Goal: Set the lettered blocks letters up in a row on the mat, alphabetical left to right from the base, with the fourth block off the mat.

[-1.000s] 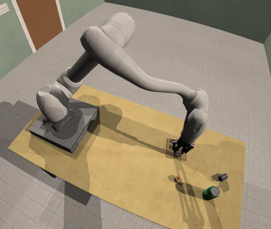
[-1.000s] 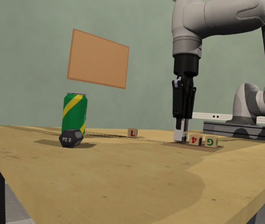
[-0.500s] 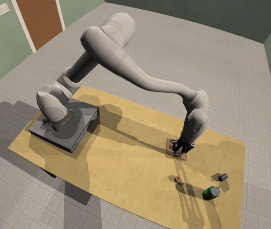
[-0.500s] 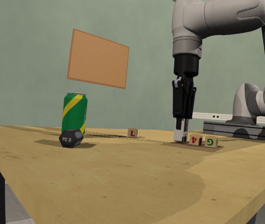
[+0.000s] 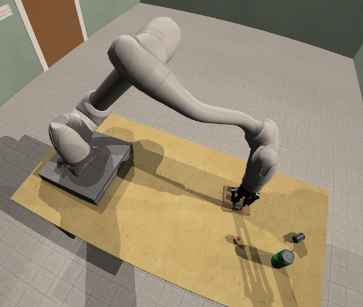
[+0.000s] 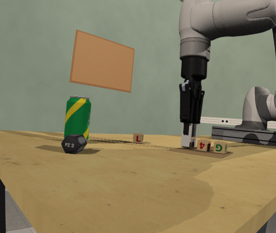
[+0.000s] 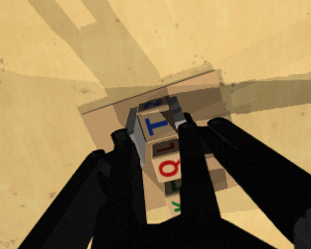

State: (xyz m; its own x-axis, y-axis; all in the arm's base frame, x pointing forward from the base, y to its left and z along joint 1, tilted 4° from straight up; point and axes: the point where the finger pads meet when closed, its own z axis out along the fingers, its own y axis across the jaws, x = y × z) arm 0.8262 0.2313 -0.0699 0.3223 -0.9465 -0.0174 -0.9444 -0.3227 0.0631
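Right now the T block is 2 cm below my hand. From my hand the other things lie so: yellow can: 28 cm ahead, 14 cm to the right, 2 cm above; brown mat: 1 cm behind, 5 cm to the left, 4 cm below.
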